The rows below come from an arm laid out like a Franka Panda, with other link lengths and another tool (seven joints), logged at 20 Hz.
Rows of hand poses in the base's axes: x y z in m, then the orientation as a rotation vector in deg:
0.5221, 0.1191, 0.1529, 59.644, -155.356, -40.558
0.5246, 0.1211, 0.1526, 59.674, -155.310, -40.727
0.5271, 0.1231, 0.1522, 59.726, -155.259, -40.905
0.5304, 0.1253, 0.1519, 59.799, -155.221, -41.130
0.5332, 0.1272, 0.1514, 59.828, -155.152, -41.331
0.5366, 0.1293, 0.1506, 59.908, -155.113, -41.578
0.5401, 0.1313, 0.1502, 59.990, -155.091, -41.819
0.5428, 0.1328, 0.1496, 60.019, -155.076, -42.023
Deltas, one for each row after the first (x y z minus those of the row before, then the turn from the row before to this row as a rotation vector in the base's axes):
0.0025, 0.0020, -0.0003, 0.114, 0.029, 0.018
0.0025, 0.0020, -0.0004, 0.123, 0.023, 0.031
0.0033, 0.0022, -0.0003, 0.160, 0.004, 0.031
0.0028, 0.0019, -0.0005, 0.132, 0.049, 0.024
0.0034, 0.0021, -0.0008, 0.176, 0.001, 0.033
0.0035, 0.0020, -0.0004, 0.175, -0.014, 0.027
0.0027, 0.0015, -0.0006, 0.142, 0.004, 0.000

